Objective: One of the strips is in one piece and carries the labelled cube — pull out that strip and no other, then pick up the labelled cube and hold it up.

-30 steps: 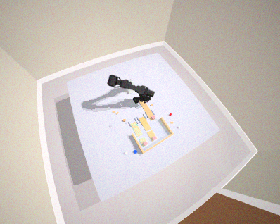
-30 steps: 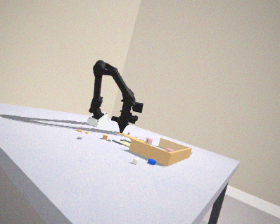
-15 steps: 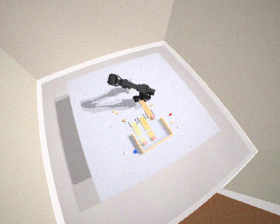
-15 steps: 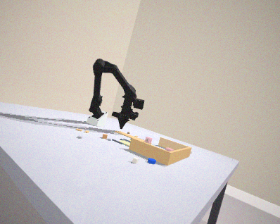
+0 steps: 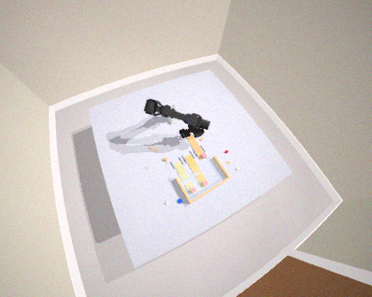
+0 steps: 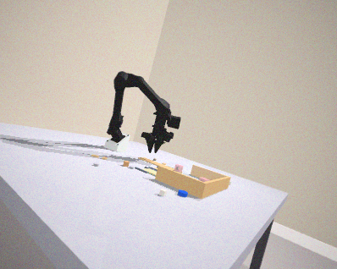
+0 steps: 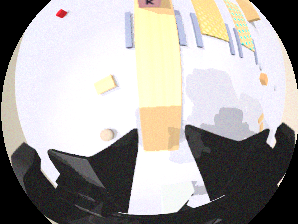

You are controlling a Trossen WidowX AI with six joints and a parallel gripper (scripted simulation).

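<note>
The pale yellow strip is 6 cm ahead of my gripper tip and 5 cm below it. Also, from my gripper tip: blue disc (37 cm ahead, 29 cm to the right, 4 cm below); small red piece (23 cm ahead, 18 cm to the left, 4 cm below).
</note>
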